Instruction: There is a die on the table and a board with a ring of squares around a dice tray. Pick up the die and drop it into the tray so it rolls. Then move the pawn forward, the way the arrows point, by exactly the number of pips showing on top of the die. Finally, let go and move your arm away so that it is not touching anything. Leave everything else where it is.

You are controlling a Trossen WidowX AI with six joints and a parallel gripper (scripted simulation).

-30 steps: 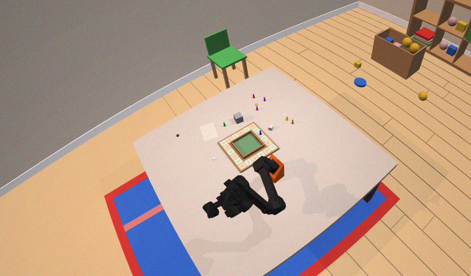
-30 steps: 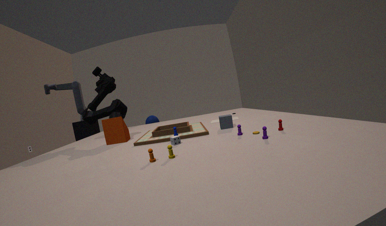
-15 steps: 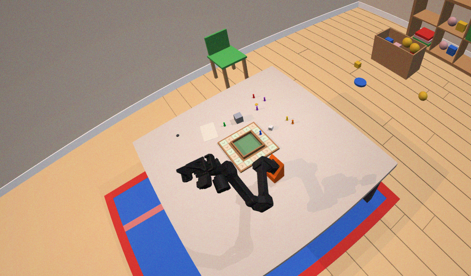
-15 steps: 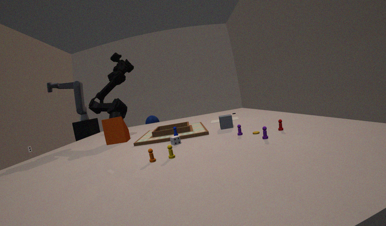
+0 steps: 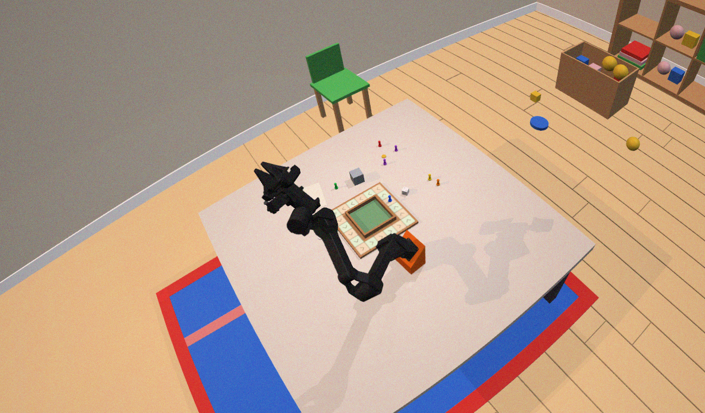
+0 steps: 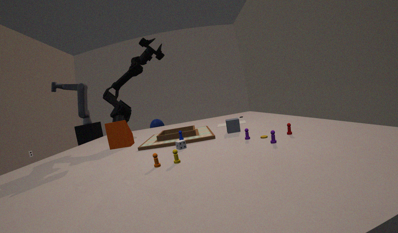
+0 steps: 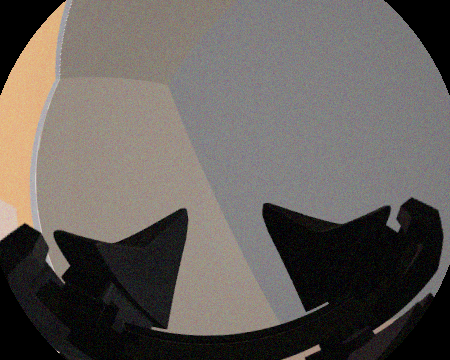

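The white die lies 59 cm below my gripper tip, 55 cm to the right of it and 8 cm ahead of it. Round my gripper tip: yellow pawn (69 cm to the right, 58 cm below, 7 cm ahead); blue pawn (57 cm below, 47 cm to the right, 8 cm ahead); green dice tray (59 cm below, 35 cm to the right, 6 cm ahead).
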